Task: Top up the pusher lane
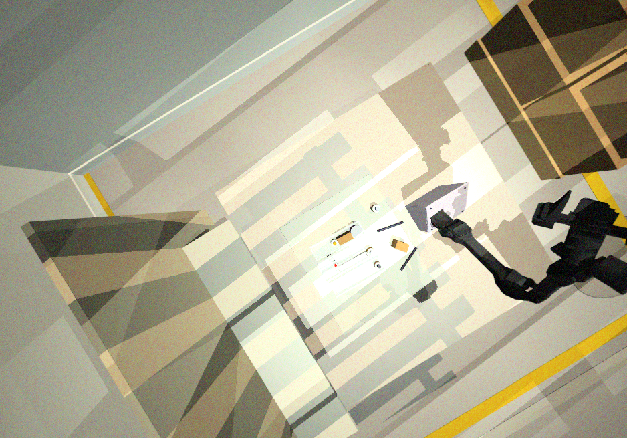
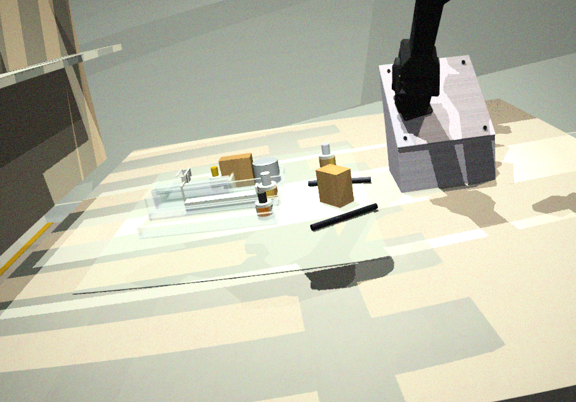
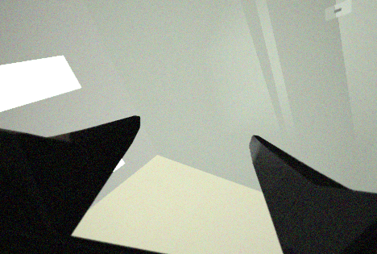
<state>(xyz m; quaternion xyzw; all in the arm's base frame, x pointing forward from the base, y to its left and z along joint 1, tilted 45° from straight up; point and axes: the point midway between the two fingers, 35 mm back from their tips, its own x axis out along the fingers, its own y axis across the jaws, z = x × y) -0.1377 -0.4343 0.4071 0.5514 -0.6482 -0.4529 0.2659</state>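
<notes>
My gripper tip is now 37 cm short of the grey cylinder, 11 cm to the left of it and 77 cm above it. Also, from my gripper tip: shelf unit: 89 cm ahead, 7 cm to the right, 43 cm below.
</notes>
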